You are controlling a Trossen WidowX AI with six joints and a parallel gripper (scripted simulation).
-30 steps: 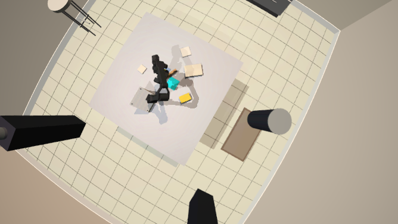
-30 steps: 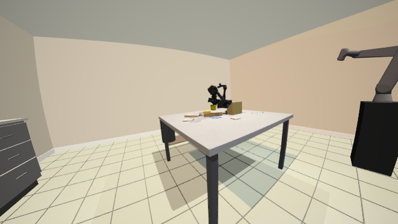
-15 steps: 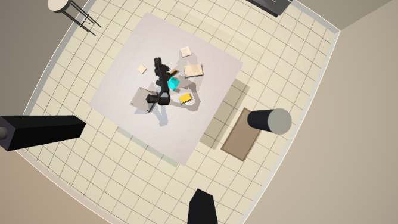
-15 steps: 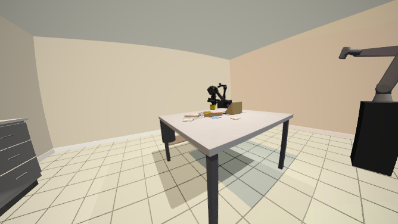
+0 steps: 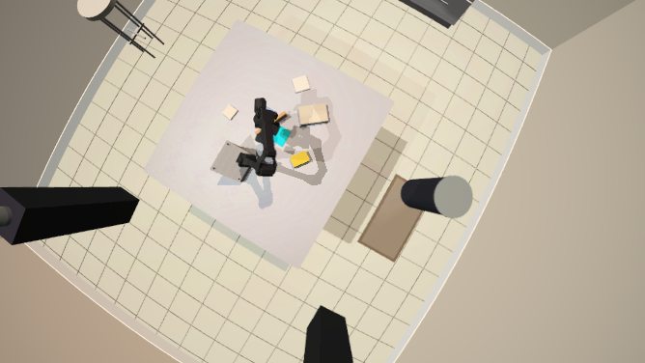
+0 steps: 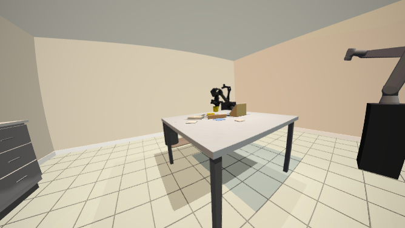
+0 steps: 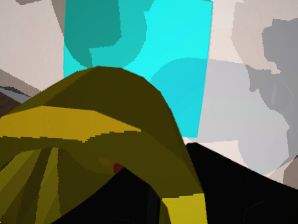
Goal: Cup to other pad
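My gripper tip is 20 mm short of the cyan pad, 20 mm to the left of it and 120 mm above it. From my gripper tip the other things lie so: red marble: 20 mm ahead, 20 mm to the left, 20 mm below; yellow cup: 20 mm ahead; pale blue pad: 90 mm ahead, 140 mm to the left, 120 mm below.
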